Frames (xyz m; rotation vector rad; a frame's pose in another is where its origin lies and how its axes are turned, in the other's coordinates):
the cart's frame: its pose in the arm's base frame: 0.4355 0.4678 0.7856 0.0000 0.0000 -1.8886
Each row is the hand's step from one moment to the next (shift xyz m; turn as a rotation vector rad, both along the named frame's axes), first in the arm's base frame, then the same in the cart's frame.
Working: the arm's base frame: its pose in the cart's frame: 0.5805 -0.2675 -0.7856 0.0000 0.0000 1.8886

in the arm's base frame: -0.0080 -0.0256 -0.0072 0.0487 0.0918 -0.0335
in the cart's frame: 0.0268 0.0004 -0.0072 -0.1024 0.0176 -0.0335
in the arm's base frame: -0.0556 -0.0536 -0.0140 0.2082 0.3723 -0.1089
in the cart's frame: 0.0683 -0.0361 -0.0140 -0.4187 0.0814 -0.1089
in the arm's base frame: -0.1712 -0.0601 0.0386 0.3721 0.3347 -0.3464
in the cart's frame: 0.1106 -0.1438 0.0386 -0.4342 0.2489 -0.3464
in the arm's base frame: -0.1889 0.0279 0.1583 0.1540 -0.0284 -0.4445
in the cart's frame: 0.0325 -0.1882 0.1583 -0.0211 0.1552 -0.4445
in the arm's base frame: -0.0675 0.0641 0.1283 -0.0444 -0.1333 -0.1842
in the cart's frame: -0.0398 -0.0841 0.1283 0.1405 -0.0005 -0.1842
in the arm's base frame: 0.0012 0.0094 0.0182 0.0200 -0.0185 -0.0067
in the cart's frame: -0.0093 -0.0018 0.0182 0.0113 0.0248 -0.0067
